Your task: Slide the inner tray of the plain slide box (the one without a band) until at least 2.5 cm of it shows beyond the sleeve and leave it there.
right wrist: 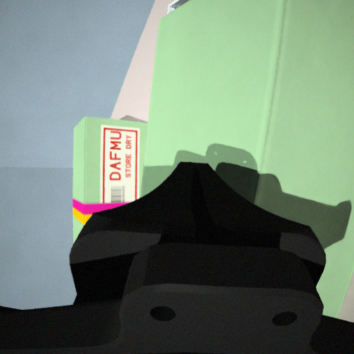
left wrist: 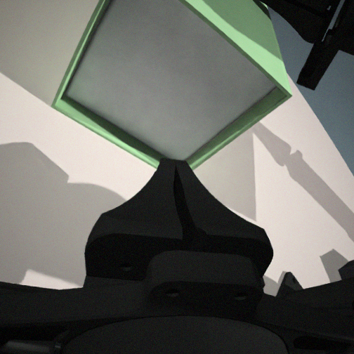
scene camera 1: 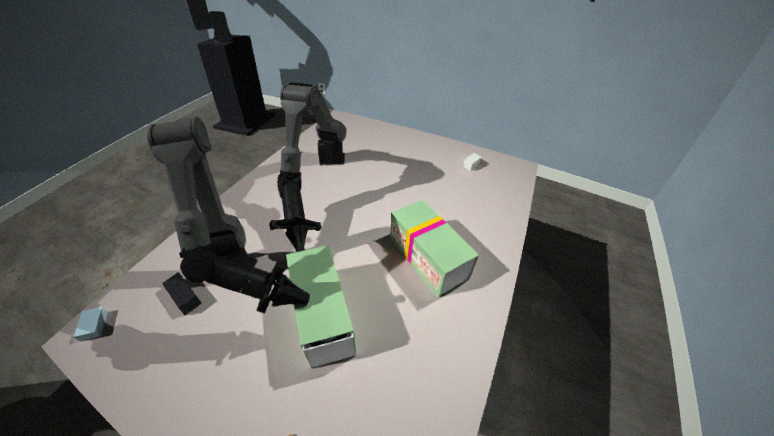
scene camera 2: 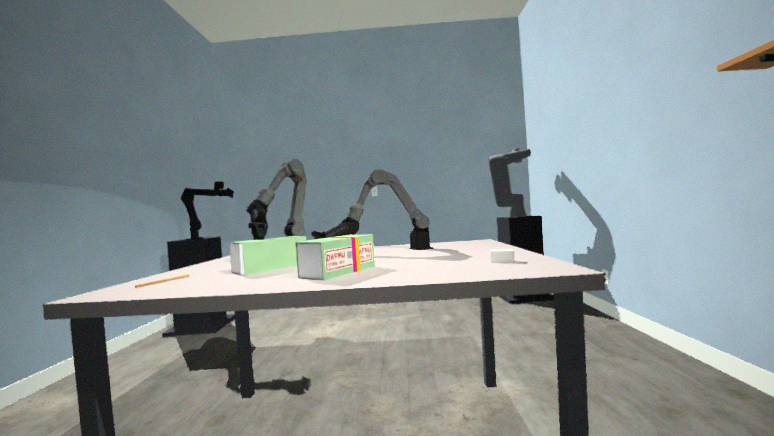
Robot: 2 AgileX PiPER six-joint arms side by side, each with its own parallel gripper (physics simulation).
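The plain box's green sleeve [scene camera 1: 324, 319] [scene camera 2: 273, 255] [right wrist: 215, 90] lies on the table. Its grey inner tray [scene camera 1: 330, 350] [scene camera 2: 236, 257] [left wrist: 170, 75] shows a short stretch beyond the sleeve at the lower end in scene camera 1; in the left wrist view its other end sits slightly inside the sleeve rim. My left gripper [scene camera 1: 300, 248] [scene camera 2: 317, 234] [left wrist: 171, 175] is shut and empty, its tips at the lower rim corner of that recessed end. My right gripper [scene camera 1: 307, 297] [right wrist: 192, 181] is shut and empty, at the sleeve's side; contact is unclear.
A green box [scene camera 1: 452, 249] [scene camera 2: 315, 261] [right wrist: 90, 160] with a magenta and yellow band stands beside the plain one. A white block [scene camera 1: 472, 161] [scene camera 2: 502, 256], a light-blue block [scene camera 1: 90, 323], a dark block [scene camera 1: 181, 293] and an orange stick [scene camera 2: 162, 281] lie farther out.
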